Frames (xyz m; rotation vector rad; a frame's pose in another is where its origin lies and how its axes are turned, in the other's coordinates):
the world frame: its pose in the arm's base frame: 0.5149 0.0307 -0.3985 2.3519 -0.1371 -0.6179
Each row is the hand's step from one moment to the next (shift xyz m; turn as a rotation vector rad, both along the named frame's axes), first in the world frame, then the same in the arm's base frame.
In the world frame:
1: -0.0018 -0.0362 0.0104 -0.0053 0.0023 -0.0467
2: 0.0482 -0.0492 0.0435 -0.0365 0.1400 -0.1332
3: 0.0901 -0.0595 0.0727 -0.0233 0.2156 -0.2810
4: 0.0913 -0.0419 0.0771 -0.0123 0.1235 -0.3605
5: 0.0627 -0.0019 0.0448 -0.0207 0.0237 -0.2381
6: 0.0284 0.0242 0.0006 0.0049 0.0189 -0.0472
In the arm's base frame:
1: -0.0089 0.0216 -0.0296 0.0173 0.0277 0.0338
2: 0.0187 -0.0015 -0.0793 0.0398 -0.0161 0.1919
3: 0.0413 -0.0222 -0.1214 0.1258 0.0122 0.3317
4: 0.0415 -0.0385 -0.1133 0.1664 0.1267 0.3188
5: 0.0341 -0.0418 -0.0550 0.0948 0.1307 0.1778
6: 0.0264 -0.0260 0.0042 0.0277 0.0128 0.0409

